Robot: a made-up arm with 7 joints. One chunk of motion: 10 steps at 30 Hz.
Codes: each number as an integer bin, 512 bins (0 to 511) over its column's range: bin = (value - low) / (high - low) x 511, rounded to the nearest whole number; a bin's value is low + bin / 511 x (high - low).
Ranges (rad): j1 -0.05..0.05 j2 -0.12..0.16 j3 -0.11..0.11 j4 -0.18..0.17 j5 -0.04..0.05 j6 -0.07..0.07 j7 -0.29..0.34
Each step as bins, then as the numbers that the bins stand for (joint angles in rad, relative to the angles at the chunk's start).
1 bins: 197 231 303 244 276 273 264
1 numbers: -0.0114 0.0066 0.0205 -0.0129 0.0086 0.0048 0.0355
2 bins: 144 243 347 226 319 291 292
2 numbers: -0.0218 0.0132 0.0394 -0.0252 0.0162 0.0097 0.0700
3 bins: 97 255 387 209 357 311 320
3 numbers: -0.0310 0.0197 0.0566 -0.0368 0.0229 0.0152 0.1045
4 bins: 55 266 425 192 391 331 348
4 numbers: -0.0392 0.0258 0.0730 -0.0485 0.0289 0.0207 0.1390
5 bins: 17 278 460 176 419 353 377
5 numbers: -0.0467 0.0323 0.0880 -0.0595 0.0338 0.0267 0.1748
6 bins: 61 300 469 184 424 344 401
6 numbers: -0.0381 0.0444 0.0919 -0.0540 0.0347 0.0242 0.2044
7 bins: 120 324 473 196 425 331 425
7 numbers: -0.0265 0.0575 0.0936 -0.0458 0.0349 0.0207 0.2340
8 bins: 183 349 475 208 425 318 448
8 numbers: -0.0142 0.0712 0.0945 -0.0375 0.0349 0.0171 0.2623
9 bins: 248 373 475 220 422 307 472
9 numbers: -0.0015 0.0844 0.0945 -0.0293 0.0343 0.0141 0.2919
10 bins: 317 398 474 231 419 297 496
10 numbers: 0.0120 0.0981 0.0941 -0.0218 0.0338 0.0114 0.3215
